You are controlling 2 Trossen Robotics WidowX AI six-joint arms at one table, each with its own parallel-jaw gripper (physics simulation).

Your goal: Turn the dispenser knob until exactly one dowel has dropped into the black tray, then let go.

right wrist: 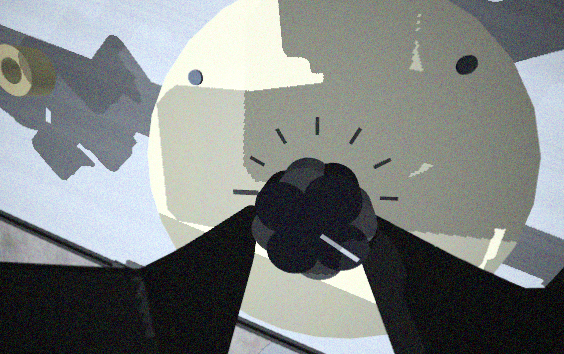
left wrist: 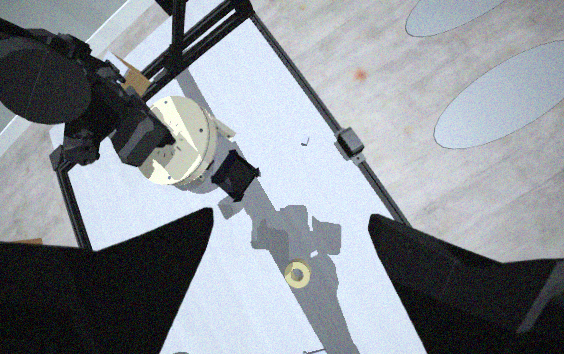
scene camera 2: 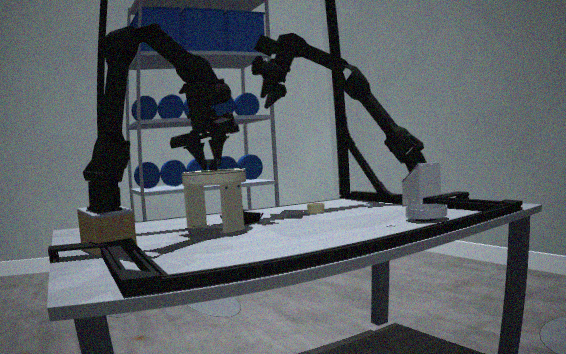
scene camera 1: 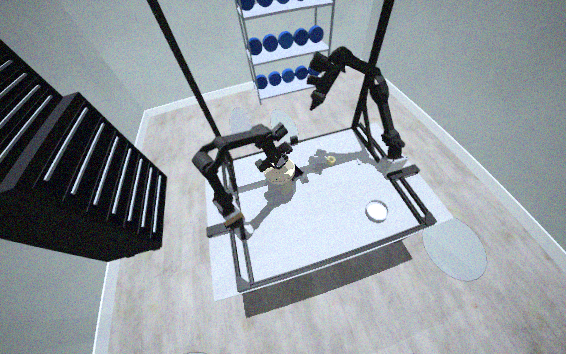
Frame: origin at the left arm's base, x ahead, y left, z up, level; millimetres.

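Seen in the pictures: left gripper, fingertip midpoint: (left wrist: pixel 292 218) (scene camera 2: pixel 263 103) (scene camera 1: pixel 312 107); right gripper, fingertip midpoint: (right wrist: pixel 306 218) (left wrist: pixel 168 135) (scene camera 2: pixel 212 168); left arm's base, link origin: (scene camera 2: pixel 420 171) (scene camera 1: pixel 394 157); right arm's base, link origin: (scene camera 2: pixel 104 209) (scene camera 1: pixel 227 209).
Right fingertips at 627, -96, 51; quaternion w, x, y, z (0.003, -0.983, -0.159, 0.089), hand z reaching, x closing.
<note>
Offsets run from my right fingertips to a thing's middle, as dx, dy, dz.
The cream round dispenser {+0, +9, -21} (scene camera 1: pixel 278 176) (scene camera 2: pixel 213 177) (left wrist: pixel 187 135) (right wrist: pixel 207 140) stands on legs at the table's back left. Its black lobed knob {+0, +9, +15} (right wrist: pixel 310 215) sits on top, with a white pointer line and tick marks around it. My right gripper (scene camera 1: pixel 278 159) (scene camera 2: pixel 209 159) (right wrist: pixel 306 218) reaches down from above and is shut on the knob. The black tray {-82, -26, -140} (scene camera 1: pixel 298 174) (scene camera 2: pixel 253 215) (left wrist: pixel 235 174) lies beside the dispenser's foot; I cannot tell what is in it. My left gripper (scene camera 1: pixel 316 103) (scene camera 2: pixel 272 98) (left wrist: pixel 292 218) is open and empty, high above the table's back.
A yellow tape ring {-324, -47, -139} (scene camera 1: pixel 331 159) (scene camera 2: pixel 315 208) (left wrist: pixel 297 274) lies at the table's back middle. A white round dish {-422, +321, -136} (scene camera 1: pixel 376 211) (scene camera 2: pixel 426 211) sits front right. A shelf rack (scene camera 1: pixel 281 90) (scene camera 2: pixel 260 182) with blue cylinders stands behind the table. A black cabinet (scene camera 1: pixel 130 200) stands at the left.
</note>
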